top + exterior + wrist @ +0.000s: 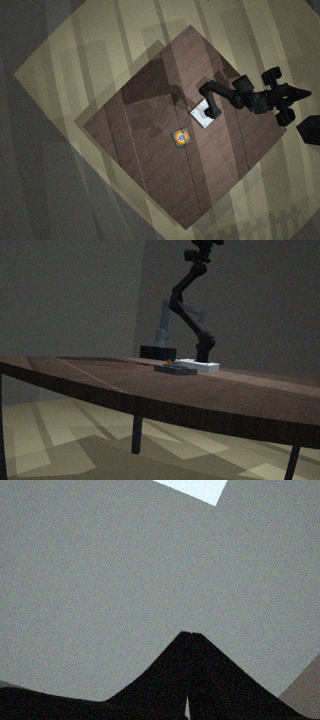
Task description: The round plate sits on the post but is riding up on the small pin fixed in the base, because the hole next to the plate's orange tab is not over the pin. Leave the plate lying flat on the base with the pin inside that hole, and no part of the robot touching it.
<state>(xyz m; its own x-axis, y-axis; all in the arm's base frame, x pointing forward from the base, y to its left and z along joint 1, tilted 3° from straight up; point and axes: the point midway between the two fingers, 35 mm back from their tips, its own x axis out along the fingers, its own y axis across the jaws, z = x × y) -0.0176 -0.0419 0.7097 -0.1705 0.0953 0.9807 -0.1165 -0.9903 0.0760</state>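
The plate lies 330 mm ahead of my gripper tip, 50 mm to the left of it and 750 mm below it. The rest, counted from my gripper tip: grey square base: 310 mm ahead, 50 mm to the left, 760 mm below.
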